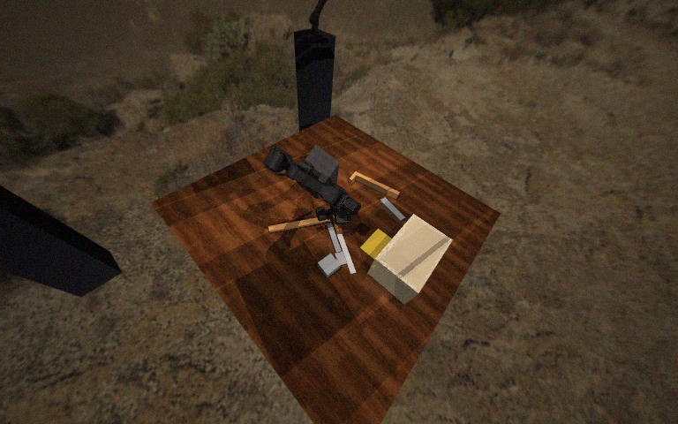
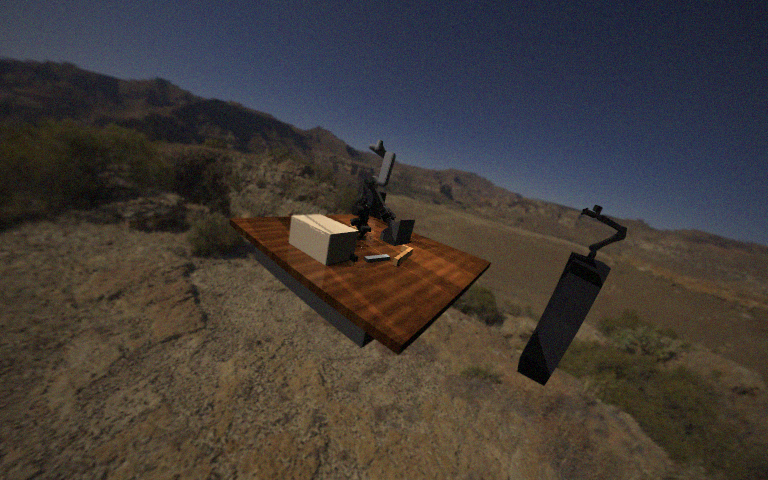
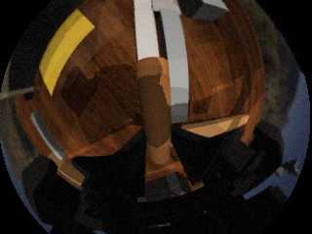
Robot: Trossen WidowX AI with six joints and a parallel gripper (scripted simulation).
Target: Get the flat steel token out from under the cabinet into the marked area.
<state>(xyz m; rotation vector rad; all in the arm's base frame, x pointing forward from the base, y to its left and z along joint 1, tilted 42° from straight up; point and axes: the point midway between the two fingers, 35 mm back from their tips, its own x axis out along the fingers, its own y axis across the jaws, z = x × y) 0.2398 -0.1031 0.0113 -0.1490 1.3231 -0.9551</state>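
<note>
Right now my gripper tip is 11 cm short of the grey scraper and 10 cm to the left of it. The rest, counted from my gripper tip: wooden stick 11 cm behind, 13 cm to the right; then grey block 14 cm ahead, 19 cm to the right, 1 cm above; then grey bar 16 cm ahead, 28 cm to the left.
</note>
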